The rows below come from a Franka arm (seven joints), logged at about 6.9 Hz.
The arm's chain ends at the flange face. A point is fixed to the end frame.
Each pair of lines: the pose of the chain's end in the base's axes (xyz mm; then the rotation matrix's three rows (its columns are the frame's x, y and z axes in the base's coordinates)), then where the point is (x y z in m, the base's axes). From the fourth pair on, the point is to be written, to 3 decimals.
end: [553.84 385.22 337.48], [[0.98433 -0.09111 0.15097], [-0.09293 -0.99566 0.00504], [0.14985 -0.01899 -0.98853]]
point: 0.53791 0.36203 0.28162
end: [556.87 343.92 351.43], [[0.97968 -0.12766 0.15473], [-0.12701 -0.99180 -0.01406], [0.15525 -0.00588 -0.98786]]
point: 0.54030 0.32057 0.29582
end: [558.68 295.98 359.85], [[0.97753 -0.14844 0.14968], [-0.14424 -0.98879 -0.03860], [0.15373 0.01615 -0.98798]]
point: 0.54136 0.27179 0.30483
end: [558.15 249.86 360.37], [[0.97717 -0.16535 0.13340], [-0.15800 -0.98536 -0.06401], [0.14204 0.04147 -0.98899]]
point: 0.540 0.225 0.306
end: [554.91 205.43 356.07], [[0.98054 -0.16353 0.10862], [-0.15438 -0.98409 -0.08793], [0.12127 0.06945 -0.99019]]
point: 0.535 0.179 0.303
